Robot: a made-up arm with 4 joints. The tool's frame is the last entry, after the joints. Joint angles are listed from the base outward. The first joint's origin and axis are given. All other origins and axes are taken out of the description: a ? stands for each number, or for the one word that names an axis. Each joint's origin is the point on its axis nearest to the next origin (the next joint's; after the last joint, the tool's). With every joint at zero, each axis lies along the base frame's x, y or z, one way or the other. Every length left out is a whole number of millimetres.
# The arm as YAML. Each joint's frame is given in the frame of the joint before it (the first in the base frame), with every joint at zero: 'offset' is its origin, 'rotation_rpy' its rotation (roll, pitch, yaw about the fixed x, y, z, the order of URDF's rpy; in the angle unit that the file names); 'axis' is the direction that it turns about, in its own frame. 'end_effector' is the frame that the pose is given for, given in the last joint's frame.
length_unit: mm
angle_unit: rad
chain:
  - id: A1
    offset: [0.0, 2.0, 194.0]
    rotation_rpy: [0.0, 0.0, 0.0]
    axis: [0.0, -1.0, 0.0]
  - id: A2
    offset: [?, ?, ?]
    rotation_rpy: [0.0, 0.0, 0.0]
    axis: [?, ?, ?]
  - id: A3
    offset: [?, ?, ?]
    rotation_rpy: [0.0, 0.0, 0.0]
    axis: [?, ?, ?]
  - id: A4
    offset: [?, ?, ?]
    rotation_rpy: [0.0, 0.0, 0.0]
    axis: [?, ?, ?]
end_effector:
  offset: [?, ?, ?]
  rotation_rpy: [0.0, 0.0, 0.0]
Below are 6 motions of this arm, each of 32 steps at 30 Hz.
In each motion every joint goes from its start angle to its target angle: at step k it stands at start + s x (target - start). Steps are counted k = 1, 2, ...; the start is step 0. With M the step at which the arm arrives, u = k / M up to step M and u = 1 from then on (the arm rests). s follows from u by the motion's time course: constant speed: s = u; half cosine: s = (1 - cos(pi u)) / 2; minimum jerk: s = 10 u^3 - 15 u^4 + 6 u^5.
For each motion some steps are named. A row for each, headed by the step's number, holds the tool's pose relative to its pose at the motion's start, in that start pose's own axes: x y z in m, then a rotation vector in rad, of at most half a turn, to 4 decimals.
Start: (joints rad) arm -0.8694 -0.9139 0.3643 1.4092
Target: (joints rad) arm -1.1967 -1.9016 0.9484 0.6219
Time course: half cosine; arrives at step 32
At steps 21, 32:
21: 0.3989 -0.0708 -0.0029 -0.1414 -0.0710 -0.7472
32: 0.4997 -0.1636 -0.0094 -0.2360 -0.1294 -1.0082

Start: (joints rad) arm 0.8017 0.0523 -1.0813 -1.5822
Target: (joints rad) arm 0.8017 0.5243 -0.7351 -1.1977
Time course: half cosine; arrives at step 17
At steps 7, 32:
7: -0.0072 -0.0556 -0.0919 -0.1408 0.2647 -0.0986
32: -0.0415 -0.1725 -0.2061 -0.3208 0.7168 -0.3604

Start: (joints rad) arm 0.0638 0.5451 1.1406 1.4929
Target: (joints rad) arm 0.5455 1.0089 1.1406 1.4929
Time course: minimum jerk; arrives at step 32
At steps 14, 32:
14: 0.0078 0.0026 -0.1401 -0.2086 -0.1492 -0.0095
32: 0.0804 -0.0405 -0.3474 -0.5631 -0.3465 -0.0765

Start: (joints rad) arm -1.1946 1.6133 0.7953 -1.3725
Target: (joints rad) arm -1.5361 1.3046 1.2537 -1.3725
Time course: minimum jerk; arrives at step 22
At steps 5, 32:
5: -0.0009 -0.0153 -0.0222 -0.0359 0.0363 -0.0102
32: -0.0579 -0.2431 -0.2288 -0.4077 0.4886 -0.2182

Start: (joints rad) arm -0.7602 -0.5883 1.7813 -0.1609
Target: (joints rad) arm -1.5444 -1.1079 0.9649 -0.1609
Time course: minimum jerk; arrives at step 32
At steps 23, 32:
23: 0.3124 -0.0007 -0.2156 -0.5948 -0.2095 -0.2618
32: 0.3424 -0.0111 -0.2682 -0.7227 -0.2518 -0.2501

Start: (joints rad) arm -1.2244 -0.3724 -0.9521 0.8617
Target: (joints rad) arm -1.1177 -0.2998 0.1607 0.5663
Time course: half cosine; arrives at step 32
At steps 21, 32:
21: 0.0174 -0.0122 0.0093 0.0584 0.5273 -0.0150
32: 0.0155 -0.0154 0.0088 0.0816 0.7162 -0.0110

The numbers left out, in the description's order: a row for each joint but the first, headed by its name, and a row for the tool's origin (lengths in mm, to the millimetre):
A2: xyz 321.0 0.0 21.0, axis 1.0 0.0 0.0
A3: xyz 0.0 445.0 51.0, axis 0.0 1.0 0.0
A4: xyz 61.0 0.0 85.0, axis 0.0 1.0 0.0
tool: xyz 84.0 0.0 -110.0

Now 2 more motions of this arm.
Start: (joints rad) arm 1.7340 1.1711 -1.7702 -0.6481
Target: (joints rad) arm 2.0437 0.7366 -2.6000 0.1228
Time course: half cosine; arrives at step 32
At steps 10, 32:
10: -0.0044 0.0318 0.0714 0.1135 -0.0429 0.0166
32: -0.0633 0.0657 0.2992 0.4947 -0.2382 0.0800

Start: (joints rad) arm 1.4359 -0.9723 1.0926 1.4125
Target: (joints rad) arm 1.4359 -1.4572 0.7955 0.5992
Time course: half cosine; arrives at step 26
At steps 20, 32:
20: 0.1453 -0.0496 0.2411 0.1913 -0.9557 -0.3971
32: 0.1545 -0.0676 0.2750 0.1889 -1.0876 -0.4741

